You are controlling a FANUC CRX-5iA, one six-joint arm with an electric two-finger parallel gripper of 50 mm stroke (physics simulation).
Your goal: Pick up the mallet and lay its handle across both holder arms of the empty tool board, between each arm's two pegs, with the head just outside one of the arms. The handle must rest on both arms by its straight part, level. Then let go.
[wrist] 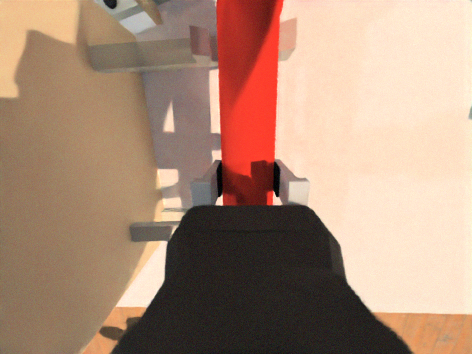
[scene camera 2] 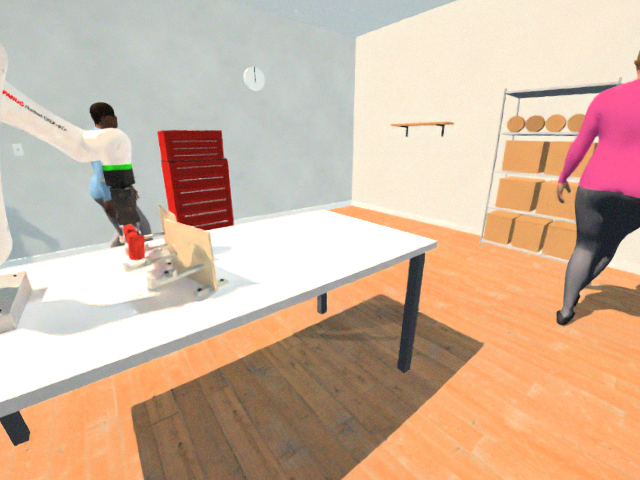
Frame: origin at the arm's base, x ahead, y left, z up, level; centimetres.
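Where they show: gripper, fingertip midpoint: (wrist: 247,170).
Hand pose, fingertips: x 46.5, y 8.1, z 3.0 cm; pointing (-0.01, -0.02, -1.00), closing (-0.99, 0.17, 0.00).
Note:
After its pixels a point has its place.
The mallet (scene camera 2: 135,245) @(x 43.5, y -7.4, z 5.8 cm) (wrist: 248,100) @(x 45.5, y 2.8, z 6.6 cm) is red. My gripper (scene camera 2: 123,238) @(x 46.5, y 8.1, z 3.1 cm) (wrist: 247,170) @(x 46.5, y 8.1, z 3.1 cm) is shut on its handle, one finger on each side. The head faces the camera in the scene view and is outside the wrist view. The pale tool board (scene camera 2: 193,248) (wrist: 75,175) stands upright beside the handle. In the wrist view, one holder arm (wrist: 150,55) @(x 52.5, y -2.6, z 2.3 cm) passes under the handle, with a peg showing on each side of it. Another arm (wrist: 150,231) @(x 57.5, y 12.9, z 2.4 cm) shows at lower left, its outer part hidden by the gripper. Whether the handle touches the arms cannot be told.
The white table (scene camera 2: 310,248) @(x 102.1, y -30.4, z -5.9 cm) carries the board, whose feet (scene camera 2: 202,291) @(x 52.4, y -33.4, z -4.9 cm) stand near its front side. A grey box-like object (scene camera 2: 18,304) @(x 11.7, y -6.9, z -2.8 cm) is at the left table edge. One person (scene camera 2: 610,155) walks at the right; another stands behind the arm. A red tool cabinet (scene camera 2: 199,180) stands behind the table.

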